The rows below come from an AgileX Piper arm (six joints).
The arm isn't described. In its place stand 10 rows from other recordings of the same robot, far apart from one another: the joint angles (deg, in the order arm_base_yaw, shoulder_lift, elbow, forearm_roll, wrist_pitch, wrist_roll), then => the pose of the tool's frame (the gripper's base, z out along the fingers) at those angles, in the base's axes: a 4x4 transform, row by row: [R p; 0 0 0 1], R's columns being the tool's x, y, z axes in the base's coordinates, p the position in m.
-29.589 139.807 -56.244 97.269 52.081 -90.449 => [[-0.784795, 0.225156, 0.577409, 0.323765], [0.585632, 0.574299, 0.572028, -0.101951], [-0.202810, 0.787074, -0.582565, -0.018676], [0, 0, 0, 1]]
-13.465 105.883 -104.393 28.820 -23.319 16.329 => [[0.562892, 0.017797, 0.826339, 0.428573], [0.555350, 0.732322, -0.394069, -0.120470], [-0.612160, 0.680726, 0.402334, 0.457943], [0, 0, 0, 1]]
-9.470 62.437 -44.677 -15.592 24.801 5.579 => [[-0.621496, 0.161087, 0.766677, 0.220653], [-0.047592, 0.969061, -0.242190, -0.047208], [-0.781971, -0.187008, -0.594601, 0.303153], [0, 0, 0, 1]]
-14.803 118.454 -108.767 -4.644 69.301 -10.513 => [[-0.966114, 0.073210, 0.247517, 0.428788], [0.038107, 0.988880, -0.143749, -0.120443], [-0.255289, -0.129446, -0.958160, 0.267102], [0, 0, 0, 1]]
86.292 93.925 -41.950 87.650 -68.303 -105.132 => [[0.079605, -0.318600, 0.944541, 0.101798], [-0.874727, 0.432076, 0.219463, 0.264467], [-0.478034, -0.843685, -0.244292, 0.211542], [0, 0, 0, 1]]
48.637 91.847 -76.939 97.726 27.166 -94.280 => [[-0.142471, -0.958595, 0.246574, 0.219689], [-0.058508, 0.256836, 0.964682, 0.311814], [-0.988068, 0.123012, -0.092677, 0.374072], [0, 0, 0, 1]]
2.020 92.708 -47.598 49.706 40.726 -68.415 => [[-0.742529, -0.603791, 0.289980, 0.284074], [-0.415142, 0.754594, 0.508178, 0.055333], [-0.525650, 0.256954, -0.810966, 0.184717], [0, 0, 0, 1]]
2.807 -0.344 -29.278 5.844 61.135 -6.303 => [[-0.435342, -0.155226, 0.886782, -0.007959], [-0.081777, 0.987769, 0.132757, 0.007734], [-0.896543, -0.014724, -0.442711, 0.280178], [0, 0, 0, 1]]
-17.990 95.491 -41.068 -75.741 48.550 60.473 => [[-0.927275, 0.370783, 0.051773, 0.237975], [0.194002, 0.594167, -0.780595, -0.146781], [-0.320193, -0.713783, -0.622889, 0.167564], [0, 0, 0, 1]]
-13.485 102.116 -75.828 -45.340 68.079 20.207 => [[-0.964018, 0.261851, -0.045869, 0.325137], [0.224581, 0.709867, -0.667572, -0.139719], [-0.142243, -0.653852, -0.743131, 0.252814], [0, 0, 0, 1]]
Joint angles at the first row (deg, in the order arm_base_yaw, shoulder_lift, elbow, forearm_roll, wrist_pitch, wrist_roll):
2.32 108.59 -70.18 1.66 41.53 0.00
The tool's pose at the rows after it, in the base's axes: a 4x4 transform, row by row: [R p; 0 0 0 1], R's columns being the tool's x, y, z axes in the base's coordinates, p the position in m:
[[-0.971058, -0.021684, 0.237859, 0.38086], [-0.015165, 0.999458, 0.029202, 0.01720], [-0.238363, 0.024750, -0.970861, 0.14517], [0, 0, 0, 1]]
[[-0.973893, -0.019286, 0.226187, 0.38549], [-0.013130, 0.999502, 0.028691, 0.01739], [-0.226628, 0.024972, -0.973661, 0.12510], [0, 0, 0, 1]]
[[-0.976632, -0.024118, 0.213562, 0.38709], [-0.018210, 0.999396, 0.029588, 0.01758], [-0.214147, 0.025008, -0.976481, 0.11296], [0, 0, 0, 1]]
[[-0.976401, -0.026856, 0.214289, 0.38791], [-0.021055, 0.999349, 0.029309, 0.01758], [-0.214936, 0.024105, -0.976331, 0.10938], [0, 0, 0, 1]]
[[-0.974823, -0.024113, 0.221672, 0.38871], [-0.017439, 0.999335, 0.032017, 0.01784], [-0.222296, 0.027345, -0.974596, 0.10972], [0, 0, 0, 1]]
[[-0.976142, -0.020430, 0.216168, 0.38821], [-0.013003, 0.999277, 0.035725, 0.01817], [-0.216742, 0.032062, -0.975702, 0.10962], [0, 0, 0, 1]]
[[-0.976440, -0.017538, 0.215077, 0.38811], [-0.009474, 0.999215, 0.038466, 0.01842], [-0.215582, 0.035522, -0.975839, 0.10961], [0, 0, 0, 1]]
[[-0.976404, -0.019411, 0.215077, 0.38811], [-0.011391, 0.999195, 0.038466, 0.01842], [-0.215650, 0.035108, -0.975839, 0.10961], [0, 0, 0, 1]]
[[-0.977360, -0.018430, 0.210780, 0.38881], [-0.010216, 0.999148, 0.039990, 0.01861], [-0.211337, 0.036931, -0.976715, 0.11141], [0, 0, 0, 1]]
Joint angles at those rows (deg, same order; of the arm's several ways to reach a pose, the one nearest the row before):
2.32 113.13 -70.95 1.78 39.01 0.00
2.32 116.29 -71.01 1.88 36.59 0.00
2.32 118.15 -71.01 2.07 35.48 -0.46
2.32 118.71 -71.01 2.07 34.88 -0.64
2.32 118.71 -71.06 2.33 34.49 -0.66
2.32 118.71 -71.06 2.71 34.81 -0.70
2.32 118.71 -71.06 2.98 34.88 -0.72
2.32 118.71 -71.06 2.98 34.88 -0.83
2.32 118.65 -71.50 3.09 35.62 -0.83

